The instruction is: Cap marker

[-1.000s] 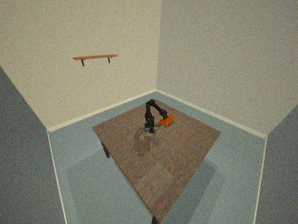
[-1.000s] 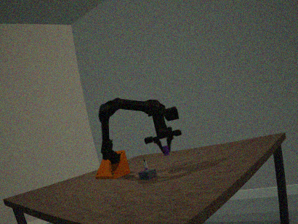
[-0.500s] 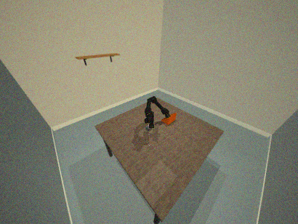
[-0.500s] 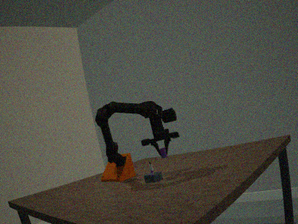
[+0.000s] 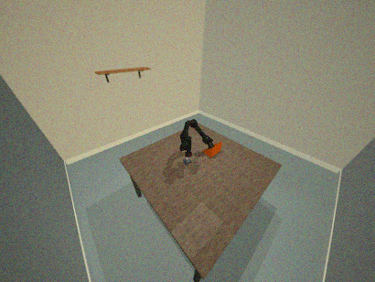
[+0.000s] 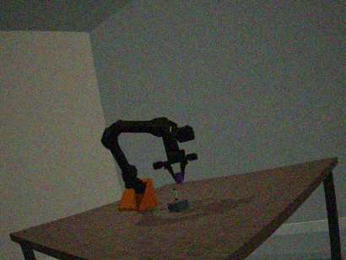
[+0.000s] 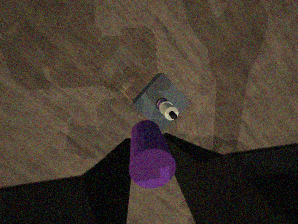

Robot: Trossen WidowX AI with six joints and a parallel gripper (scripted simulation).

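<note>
My gripper tip is now 10 cm above the grey holder block, 3 cm to the left of it and 2 cm past it. Also, from my gripper tip: purple cap: 1 cm above.
</note>
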